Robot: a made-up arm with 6 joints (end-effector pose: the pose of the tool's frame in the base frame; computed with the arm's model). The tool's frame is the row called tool.
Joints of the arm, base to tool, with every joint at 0 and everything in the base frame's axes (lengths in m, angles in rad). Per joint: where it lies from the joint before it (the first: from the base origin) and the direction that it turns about. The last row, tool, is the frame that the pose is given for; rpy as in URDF.
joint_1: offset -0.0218 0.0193 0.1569 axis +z
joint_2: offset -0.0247 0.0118 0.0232 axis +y
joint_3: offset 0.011 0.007 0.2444 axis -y
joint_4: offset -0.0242 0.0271 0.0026 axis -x
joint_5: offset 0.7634 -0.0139 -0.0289 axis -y
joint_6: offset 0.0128 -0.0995 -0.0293 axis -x
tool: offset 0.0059 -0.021 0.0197 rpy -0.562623 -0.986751 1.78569
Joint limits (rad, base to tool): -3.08..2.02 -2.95..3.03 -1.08..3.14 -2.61..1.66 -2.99..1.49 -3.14..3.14
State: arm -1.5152 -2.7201 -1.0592 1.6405 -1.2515 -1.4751
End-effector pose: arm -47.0 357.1 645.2 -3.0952 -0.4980 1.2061
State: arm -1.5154 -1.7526 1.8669 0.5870 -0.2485 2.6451
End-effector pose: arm -137.0 949.3 -190.8 -0.0860 -0.9528 -3.1200
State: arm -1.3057 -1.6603 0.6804 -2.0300 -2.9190 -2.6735
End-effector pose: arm -133.1 704.6 747.5 1.4594 -0.7706 -1.4199
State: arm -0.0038 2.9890 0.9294 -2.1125 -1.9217 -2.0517
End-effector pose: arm -415.8 152.2 -621.8 -0.5013 -0.3102 2.6548
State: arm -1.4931 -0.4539 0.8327 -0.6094 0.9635 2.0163
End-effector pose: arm -20.8 -137.9 1120.5 -2.2053 -0.5854 -0.3499
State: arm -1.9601 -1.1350 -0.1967 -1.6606 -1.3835 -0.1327
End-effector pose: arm -34.0 -293.9 805.9 -2.5180 -1.1904 -2.9971
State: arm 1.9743 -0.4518 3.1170 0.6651 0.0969 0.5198
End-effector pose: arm 350.1 -679.3 40.6 2.2694 -0.2475 -2.8058
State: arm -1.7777 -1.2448 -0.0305 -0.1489 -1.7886 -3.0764
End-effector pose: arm -68.7 -2.5 895.2 1.8269 0.6910 2.3165
